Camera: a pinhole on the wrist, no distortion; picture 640 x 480 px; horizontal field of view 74.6 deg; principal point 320.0 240.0 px. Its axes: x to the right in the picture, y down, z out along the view. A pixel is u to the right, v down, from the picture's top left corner.
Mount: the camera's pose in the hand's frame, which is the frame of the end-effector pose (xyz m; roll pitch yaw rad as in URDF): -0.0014 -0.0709 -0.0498 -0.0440 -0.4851 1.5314
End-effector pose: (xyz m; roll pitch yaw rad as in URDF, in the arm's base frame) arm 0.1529 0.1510 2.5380 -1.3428 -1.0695 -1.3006
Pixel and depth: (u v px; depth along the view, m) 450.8 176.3 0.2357
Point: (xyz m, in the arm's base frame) 0.2753 0.3179 2.6335
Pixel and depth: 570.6 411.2 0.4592
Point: 0.5348 0.4851 2.4224
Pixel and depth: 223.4 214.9 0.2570
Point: 0.1771 0.4063 2.6646
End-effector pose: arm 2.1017 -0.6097 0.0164 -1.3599 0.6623 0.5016
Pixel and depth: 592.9 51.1 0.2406
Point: 2.1149 -0.3470 0.0355
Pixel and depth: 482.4 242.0 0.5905
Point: 1.9618 -0.0754 0.2423
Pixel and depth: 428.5 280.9 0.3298
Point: 2.0584 -0.3560 0.2071
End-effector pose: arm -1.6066 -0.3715 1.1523 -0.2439 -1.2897 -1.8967
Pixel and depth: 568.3 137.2 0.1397
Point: -1.6038 -0.2527 1.2130
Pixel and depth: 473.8 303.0 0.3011
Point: -1.5542 -0.0825 1.1723
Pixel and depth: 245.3 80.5 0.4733
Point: -1.7596 0.0605 1.4077
